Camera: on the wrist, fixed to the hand. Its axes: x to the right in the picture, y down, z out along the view.
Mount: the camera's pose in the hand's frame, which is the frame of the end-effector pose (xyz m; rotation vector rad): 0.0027 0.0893 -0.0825 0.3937 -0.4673 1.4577
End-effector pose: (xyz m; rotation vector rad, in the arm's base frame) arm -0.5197 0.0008 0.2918 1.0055 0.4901 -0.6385
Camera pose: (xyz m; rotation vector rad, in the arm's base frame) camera -0.4633 0.1074 0.3072 1.2333 -0.8105 0.3880
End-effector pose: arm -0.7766 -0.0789 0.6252 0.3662 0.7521 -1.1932
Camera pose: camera -0.7205 0.0019 0.5538 0.7395 -0.2484 0.0192
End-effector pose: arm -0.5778 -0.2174 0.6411 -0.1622 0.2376 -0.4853
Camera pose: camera -0.5578 -0.1488 0.5427 0.2931 -0.2283 0.9553
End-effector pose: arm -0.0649 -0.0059 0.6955 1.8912 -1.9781 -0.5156
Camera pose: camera -0.1021 -0.0065 0.8113 -0.0164 3.0985 0.0887
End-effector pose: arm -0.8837 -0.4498 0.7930 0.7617 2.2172 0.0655
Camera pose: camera -0.8973 -0.3597 0.8735 2.1790 0.8660 0.1402
